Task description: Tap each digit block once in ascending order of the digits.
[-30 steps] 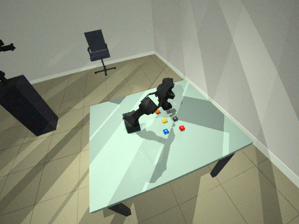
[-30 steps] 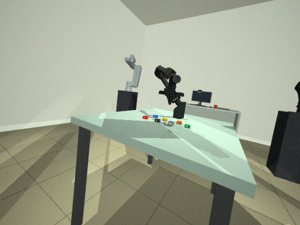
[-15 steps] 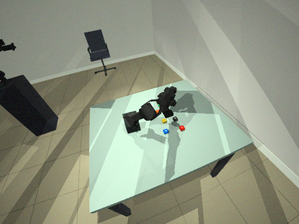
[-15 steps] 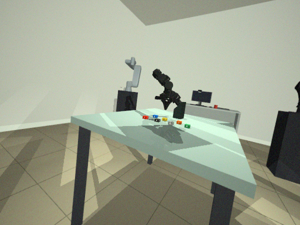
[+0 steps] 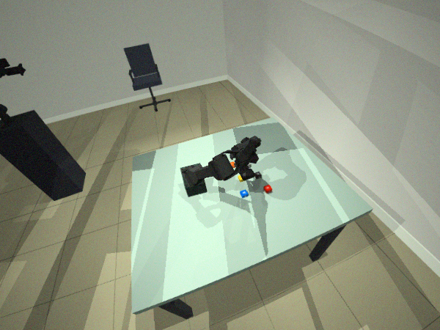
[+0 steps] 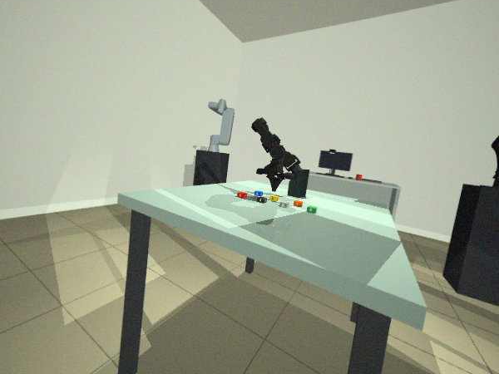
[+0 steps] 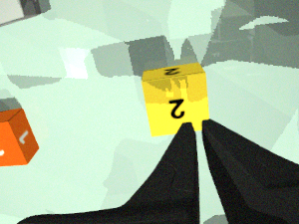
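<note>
Right now my gripper tip is 30 mm above the yellow block and 10 mm to the right of it. Round my gripper tip: grey block: 80 mm to the left, 80 mm ahead, 30 mm below; black block: 90 mm ahead, 30 mm below, 20 mm to the right; blue block: 90 mm to the right, 40 mm behind, 30 mm below.
</note>
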